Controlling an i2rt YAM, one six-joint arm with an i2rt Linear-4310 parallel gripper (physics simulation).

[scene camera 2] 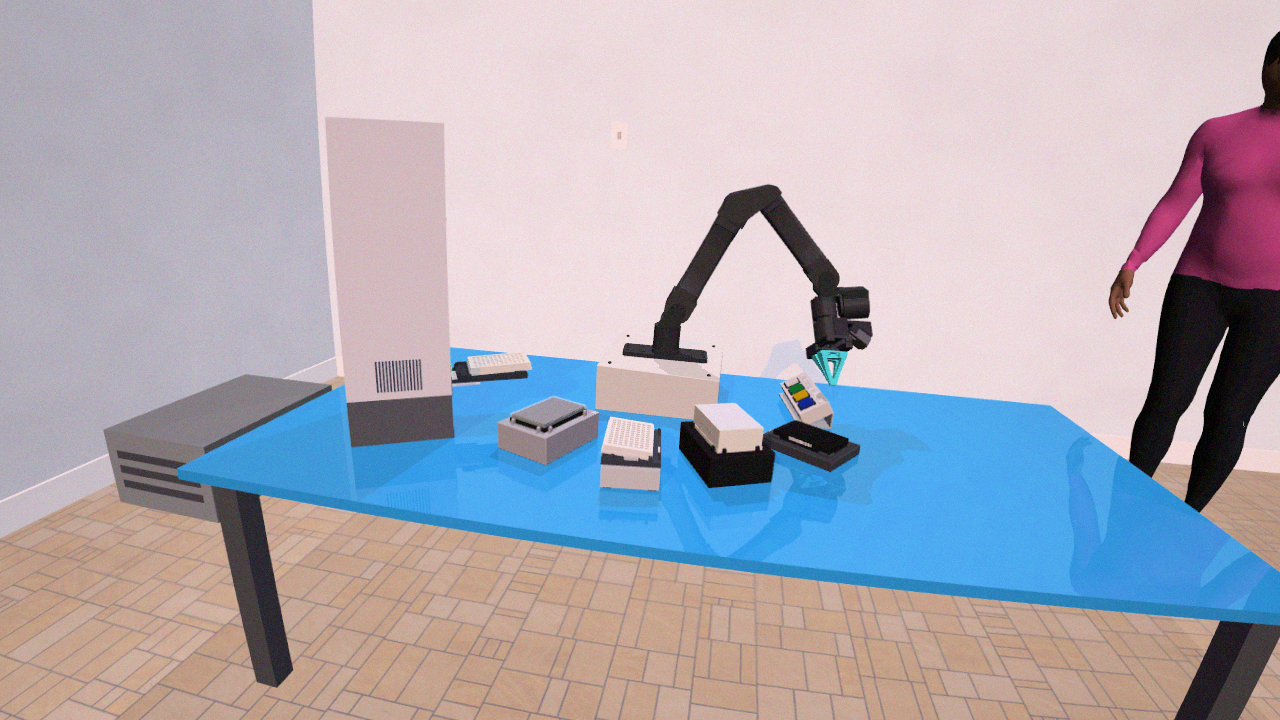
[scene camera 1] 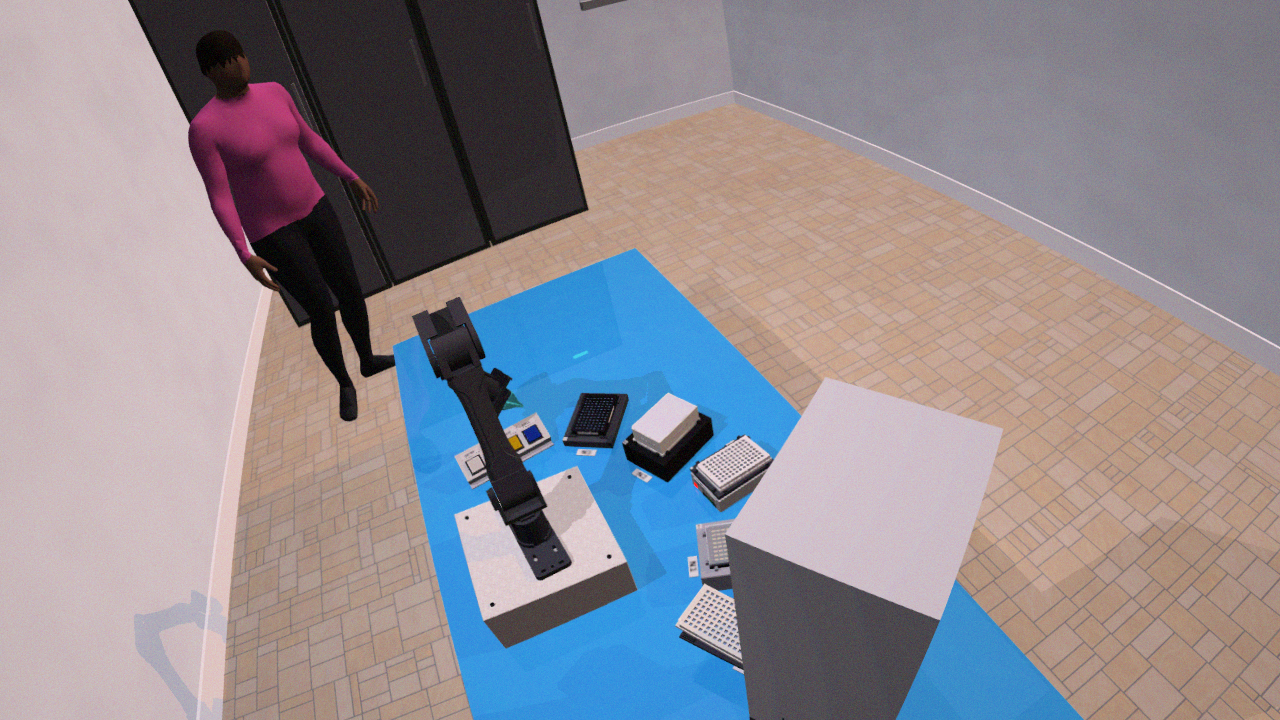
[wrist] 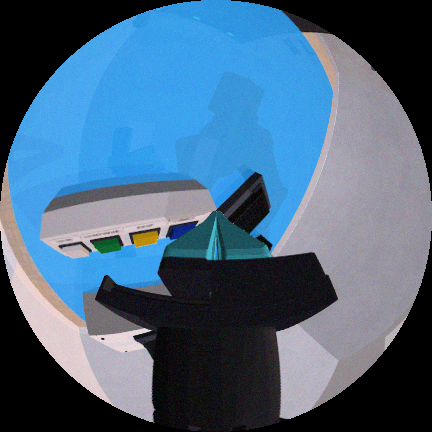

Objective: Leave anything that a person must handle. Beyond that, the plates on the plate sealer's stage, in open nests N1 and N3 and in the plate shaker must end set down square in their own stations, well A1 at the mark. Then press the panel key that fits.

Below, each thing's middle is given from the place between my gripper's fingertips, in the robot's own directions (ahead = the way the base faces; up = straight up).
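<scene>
Button panel (scene camera 1: 515,433), 8 cm behind my hand, 4 cm to the right, 6 cm below. Station N3 (scene camera 2: 821,460), 14 cm ahead of my hand, 7 cm to the right, 8 cm below.
</scene>
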